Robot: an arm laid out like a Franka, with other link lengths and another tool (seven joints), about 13 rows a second.
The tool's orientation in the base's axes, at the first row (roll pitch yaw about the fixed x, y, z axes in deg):
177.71 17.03 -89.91
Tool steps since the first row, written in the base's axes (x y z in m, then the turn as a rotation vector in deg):
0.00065 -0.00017 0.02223 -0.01 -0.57 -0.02
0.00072 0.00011 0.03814 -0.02 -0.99 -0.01
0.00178 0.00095 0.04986 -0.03 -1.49 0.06
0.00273 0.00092 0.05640 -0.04 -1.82 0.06
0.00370 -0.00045 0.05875 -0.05 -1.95 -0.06
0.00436 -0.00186 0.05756 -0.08 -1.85 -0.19
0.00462 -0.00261 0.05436 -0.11 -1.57 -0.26
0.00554 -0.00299 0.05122 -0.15 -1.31 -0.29
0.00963 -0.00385 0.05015 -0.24 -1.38 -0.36
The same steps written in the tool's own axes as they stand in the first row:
-0.00635 0.00020 -0.02131 0.55 0.02 -0.15
-0.01127 0.00074 -0.03644 0.95 0.03 -0.28
-0.01551 0.00011 -0.04743 1.41 0.05 -0.49
-0.01739 -0.00059 -0.05373 1.72 0.07 -0.59
-0.01677 -0.00145 -0.05641 1.88 0.07 -0.51
-0.01507 -0.00213 -0.05571 1.82 0.10 -0.36
-0.01342 -0.00250 -0.05289 1.58 0.12 -0.21
-0.01213 -0.00354 -0.05003 1.34 0.16 -0.10
-0.01099 -0.00766 -0.04943 1.42 0.24 -0.05

